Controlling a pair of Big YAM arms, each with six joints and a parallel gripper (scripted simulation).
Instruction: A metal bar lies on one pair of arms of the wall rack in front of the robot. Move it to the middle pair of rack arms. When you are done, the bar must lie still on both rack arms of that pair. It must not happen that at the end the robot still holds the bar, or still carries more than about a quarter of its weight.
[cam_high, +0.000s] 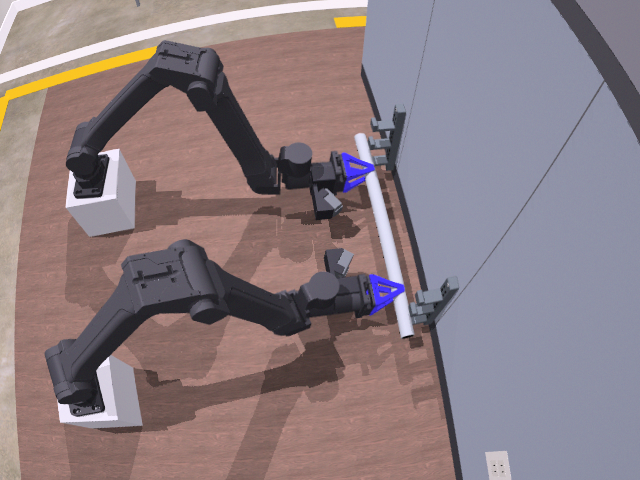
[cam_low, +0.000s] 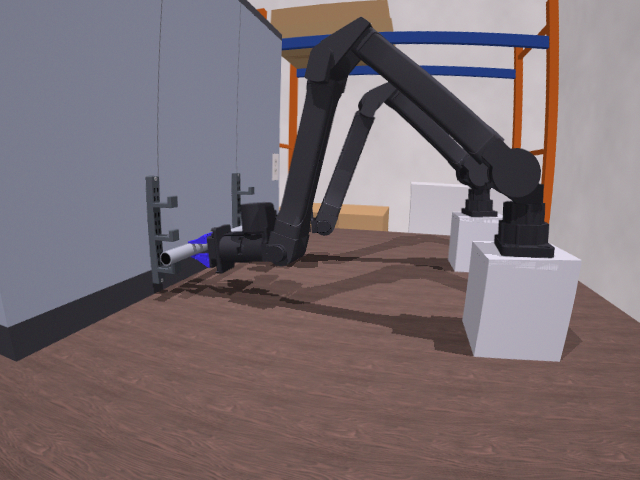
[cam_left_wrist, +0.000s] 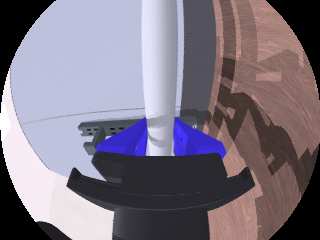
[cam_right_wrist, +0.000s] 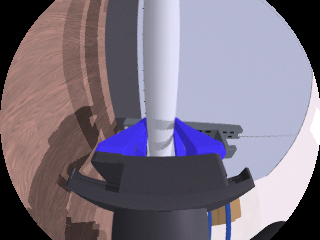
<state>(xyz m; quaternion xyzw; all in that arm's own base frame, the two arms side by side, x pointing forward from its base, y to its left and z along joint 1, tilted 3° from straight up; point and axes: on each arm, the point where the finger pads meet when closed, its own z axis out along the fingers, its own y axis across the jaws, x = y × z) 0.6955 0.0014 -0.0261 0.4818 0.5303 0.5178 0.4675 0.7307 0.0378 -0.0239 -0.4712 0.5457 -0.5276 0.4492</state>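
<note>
My right gripper is now 150 mm to the right of the metal bar and 10 mm past it. From my right hand the other things lie so: grey wall panel (350 mm above, 220 mm ahead, 130 mm to the left).
Now: the metal bar 10 mm ahead of my left hand and 150 mm to the right of it. Also, from my left hand: grey wall panel: 240 mm ahead, 170 mm to the right, 350 mm above.
</note>
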